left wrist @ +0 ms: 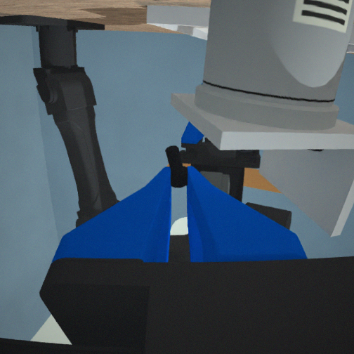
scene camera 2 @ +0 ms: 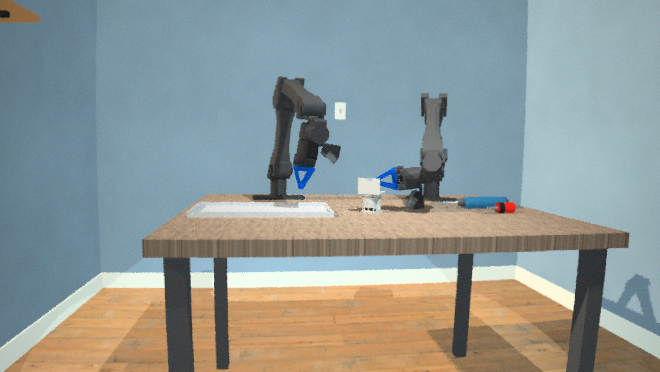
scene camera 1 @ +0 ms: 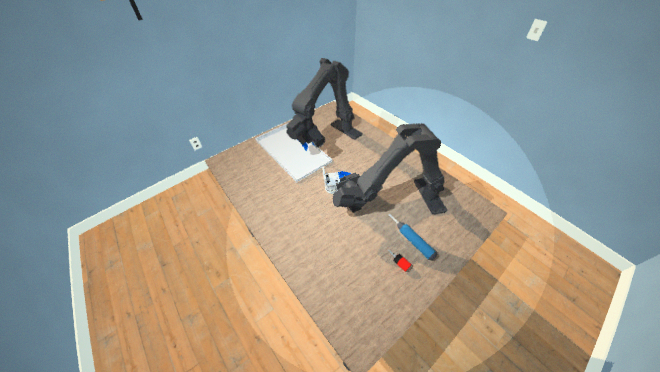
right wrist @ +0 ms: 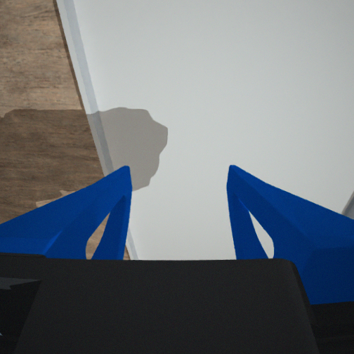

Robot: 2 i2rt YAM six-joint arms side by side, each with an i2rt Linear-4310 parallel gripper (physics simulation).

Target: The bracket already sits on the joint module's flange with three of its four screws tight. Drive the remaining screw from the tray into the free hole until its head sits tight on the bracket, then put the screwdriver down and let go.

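My left gripper is shut on a small black screw, held at the fingertips beside the bracket, apart from it in the left wrist view. The grey-white joint module stands on the table with the white bracket on top; its screws and free hole cannot be made out. My right gripper is open and empty above the white tray. A blue screwdriver lies on the table at the right.
A small red and black screwdriver lies beside the blue one. The wooden table carries everything. The tray's near corner lies close to the joint module. The right arm shows behind the left fingers in the left wrist view.
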